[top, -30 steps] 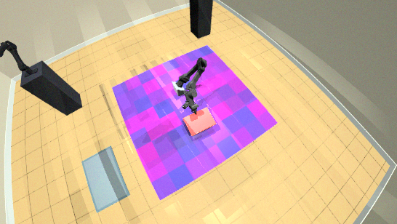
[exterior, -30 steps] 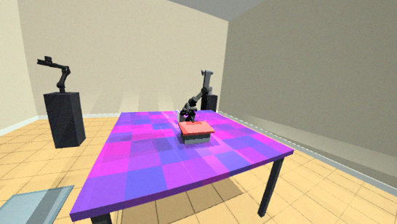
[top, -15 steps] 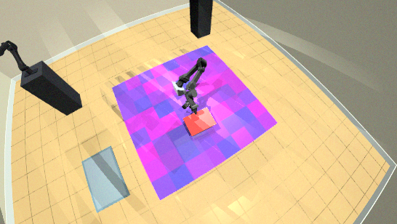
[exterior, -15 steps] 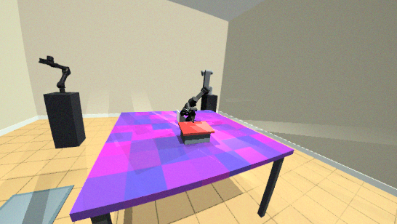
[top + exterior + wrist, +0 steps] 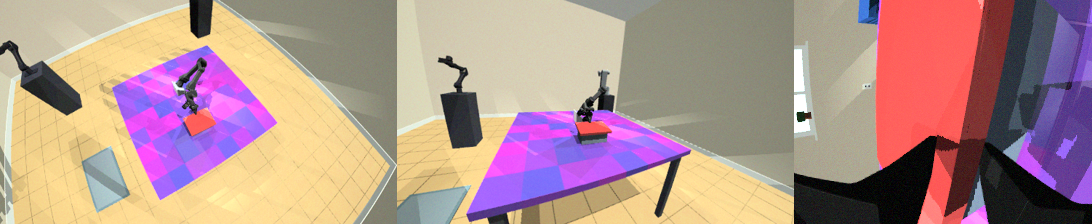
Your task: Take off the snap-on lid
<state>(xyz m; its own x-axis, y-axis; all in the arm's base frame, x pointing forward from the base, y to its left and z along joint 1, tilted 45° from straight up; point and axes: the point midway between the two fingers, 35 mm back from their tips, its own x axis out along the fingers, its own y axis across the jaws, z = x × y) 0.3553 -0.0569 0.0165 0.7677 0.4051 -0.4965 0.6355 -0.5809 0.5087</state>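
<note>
My gripper tip is now 80 mm short of the red lid and 10 mm to the left of it. The rest, counted from my gripper tip: grey storage box 70 mm ahead, 60 mm below, 10 mm to the right.
</note>
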